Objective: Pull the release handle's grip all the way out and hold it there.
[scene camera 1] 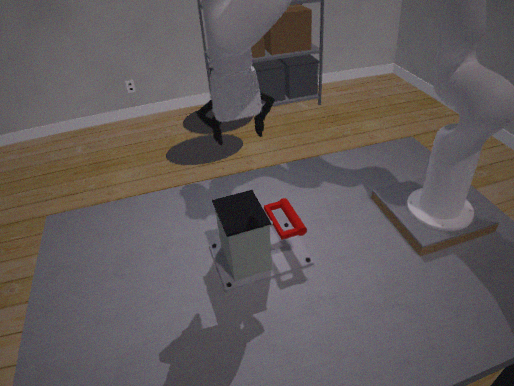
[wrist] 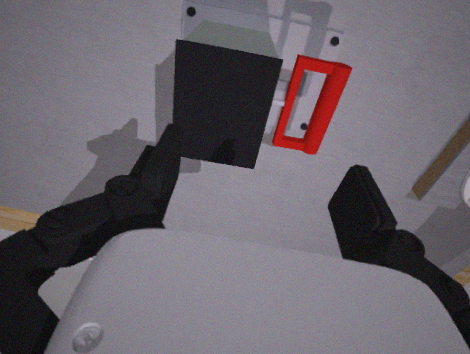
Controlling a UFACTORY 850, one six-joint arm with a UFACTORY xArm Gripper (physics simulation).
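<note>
The release handle's red grip [scene camera 1: 294, 216] [wrist: 328, 106] is a rectangular loop with a thick outer bar. It sits beside a tall pale green housing [scene camera 1: 247, 255] with a black top [scene camera 1: 241, 212] [wrist: 225, 100]. In the wrist view a short light rod [wrist: 279, 103] shows between housing and grip. The housing stands on a thin plate with dark screws. My gripper [scene camera 1: 239, 138] [wrist: 262, 168] is open and empty, pointing down, above and behind the housing in the scene view. It is well apart from the grip. In the wrist view the grip lies ahead of the fingers, nearer the right one.
The grey table top [scene camera 1: 125, 280] carries the housing. The arm's base stands on a wood-edged board [scene camera 1: 430, 246] [wrist: 440, 160] to the right of the grip. A shelf rack [scene camera 1: 321, 60] with boxes stands on the floor behind the table.
</note>
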